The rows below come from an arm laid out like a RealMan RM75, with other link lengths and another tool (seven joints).
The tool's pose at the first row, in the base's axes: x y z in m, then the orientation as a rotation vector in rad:
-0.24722 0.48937 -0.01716 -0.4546 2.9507 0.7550
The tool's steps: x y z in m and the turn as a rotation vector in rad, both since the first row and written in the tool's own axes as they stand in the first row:
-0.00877 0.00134 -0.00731 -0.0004 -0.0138 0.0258
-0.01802 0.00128 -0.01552 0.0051 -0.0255 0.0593
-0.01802 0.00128 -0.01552 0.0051 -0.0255 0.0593
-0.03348 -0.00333 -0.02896 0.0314 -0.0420 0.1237
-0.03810 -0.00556 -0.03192 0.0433 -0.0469 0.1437
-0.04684 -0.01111 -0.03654 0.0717 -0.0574 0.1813
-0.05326 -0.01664 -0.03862 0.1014 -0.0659 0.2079
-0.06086 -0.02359 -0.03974 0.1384 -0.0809 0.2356
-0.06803 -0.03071 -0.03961 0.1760 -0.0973 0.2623
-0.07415 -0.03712 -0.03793 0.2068 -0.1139 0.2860
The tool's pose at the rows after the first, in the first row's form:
-0.23915 0.48934 -0.00897 -0.4104 2.9492 0.7583
-0.23020 0.48783 -0.00057 -0.3559 2.9537 0.7532
-0.23020 0.48783 -0.00057 -0.3559 2.9537 0.7532
-0.21390 0.48168 0.01115 -0.2527 2.9688 0.7193
-0.20879 0.47963 0.01333 -0.2206 2.9737 0.7029
-0.19873 0.47512 0.01598 -0.1592 2.9818 0.6629
-0.19093 0.47121 0.01611 -0.1147 2.9870 0.6201
-0.18159 0.46690 0.01489 -0.0657 2.9861 0.5665
-0.17263 0.46292 0.01245 -0.0179 2.9819 0.5122
-0.16490 0.46000 0.00883 0.0248 2.9746 0.4682

